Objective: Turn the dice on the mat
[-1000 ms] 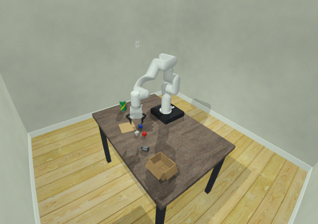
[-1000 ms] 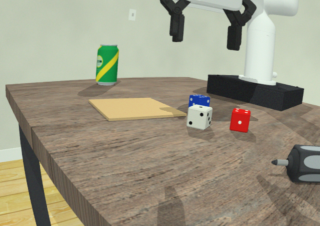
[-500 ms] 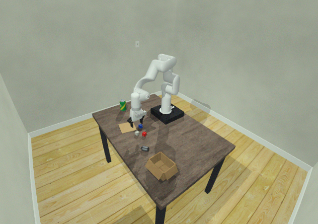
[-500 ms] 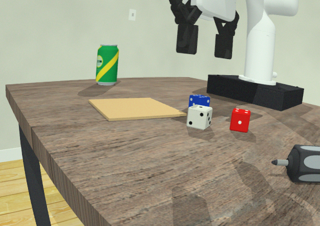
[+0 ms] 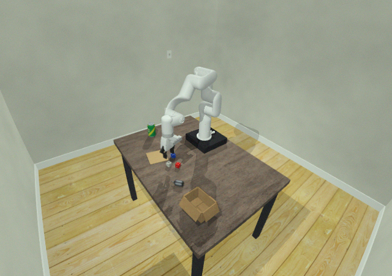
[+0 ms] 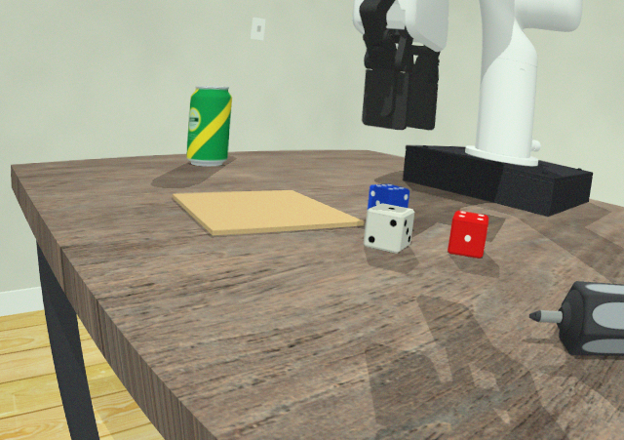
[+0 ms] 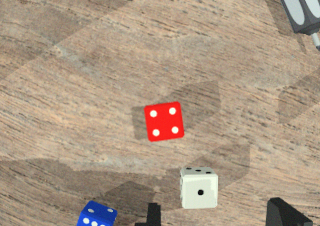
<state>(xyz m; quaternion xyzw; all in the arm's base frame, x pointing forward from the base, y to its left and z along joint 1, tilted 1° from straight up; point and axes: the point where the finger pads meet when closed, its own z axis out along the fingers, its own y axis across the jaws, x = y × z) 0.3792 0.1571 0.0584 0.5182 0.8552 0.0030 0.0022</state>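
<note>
Right now my hand is 90 mm above the white die. Round my hand: red die: 50 mm behind, 40 mm to the left, 90 mm below; blue die: 60 mm behind, 80 mm to the right, 90 mm below; tan mat: 50 mm ahead, 130 mm to the right, 110 mm below.
</note>
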